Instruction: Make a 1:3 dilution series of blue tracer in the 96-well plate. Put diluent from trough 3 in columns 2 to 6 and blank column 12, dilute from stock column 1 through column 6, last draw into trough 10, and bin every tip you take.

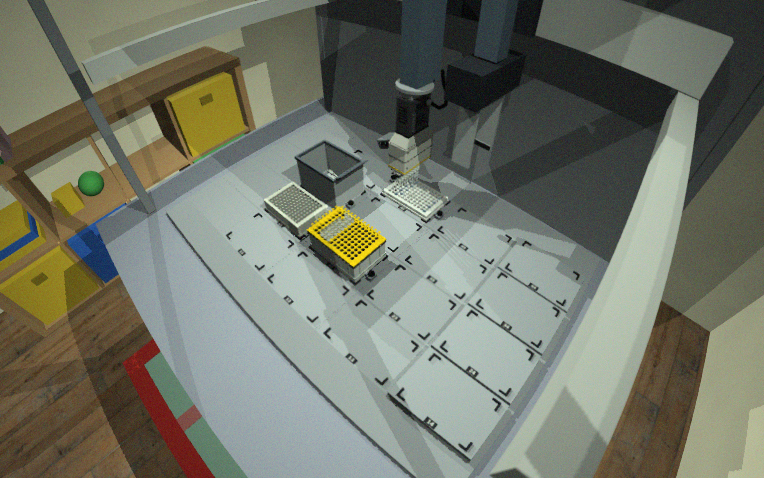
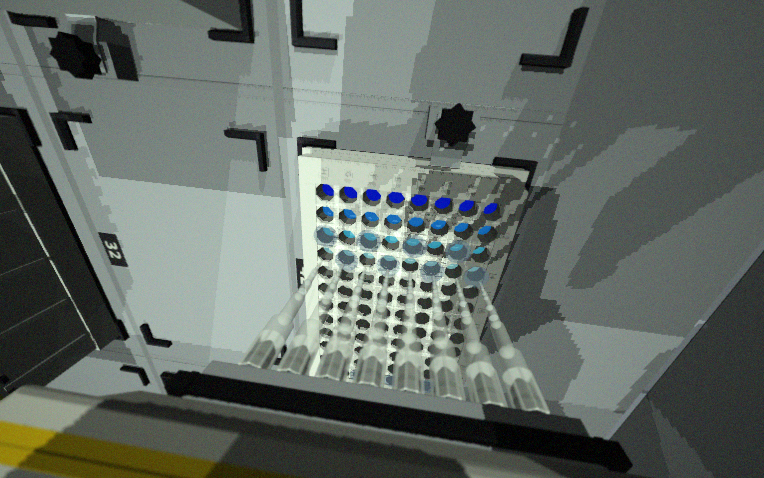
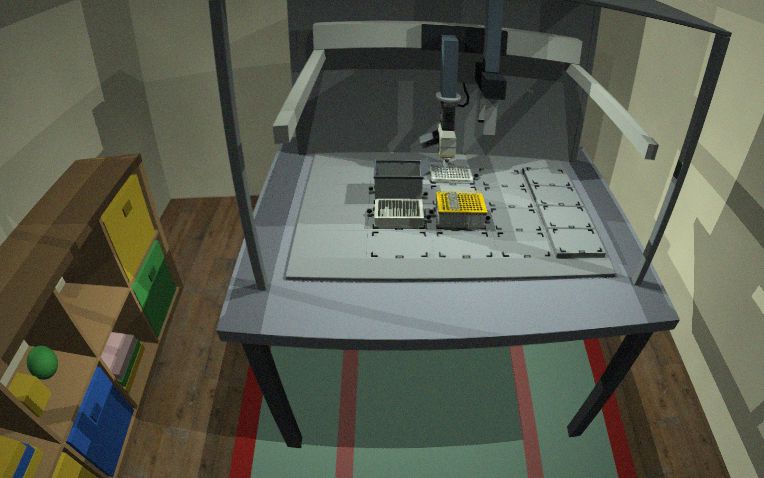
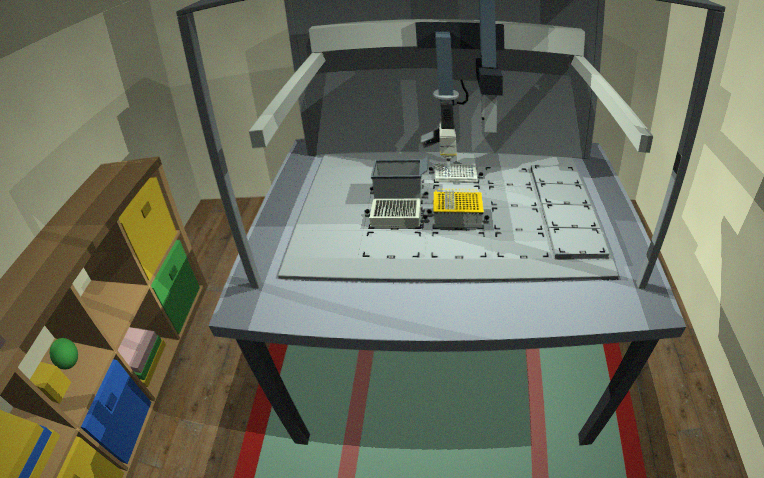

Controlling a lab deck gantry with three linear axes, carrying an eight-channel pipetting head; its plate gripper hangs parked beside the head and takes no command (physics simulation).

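The 96-well plate (image 1: 431, 208) (image 2: 308, 186) (image 3: 451, 179) (image 4: 456, 179) has a dark blue first column, then columns fading to pale cyan in the fourth. Pale translucent discs overlie columns 3 and 4. The pipetting head (image 1: 410, 152) (image 3: 446, 142) (image 4: 447, 140) carries eight tips (image 2: 388, 338), without visible blue, low over the plate; whether their ends are inside wells is unclear. The white trough block (image 1: 295, 207) (image 3: 398, 217) (image 4: 394, 218) and yellow tip rack (image 1: 360, 248) (image 3: 462, 211) (image 4: 459, 210) stand in front. The grey bin (image 1: 316, 183) (image 3: 397, 186) (image 4: 396, 184) holds pale items. My parked plate gripper (image 1: 477, 145) hangs open and empty.
The gripper's dark carriage block (image 1: 484, 81) (image 3: 491, 85) (image 4: 491, 81) hangs right of the head. Black clamp knobs (image 1: 439, 213) (image 2: 455, 124) stand beside the labware. Frame posts (image 3: 236, 169) (image 4: 222, 163) rise at the table's sides. A shelf unit (image 3: 107, 169) (image 4: 129, 169) stands left.
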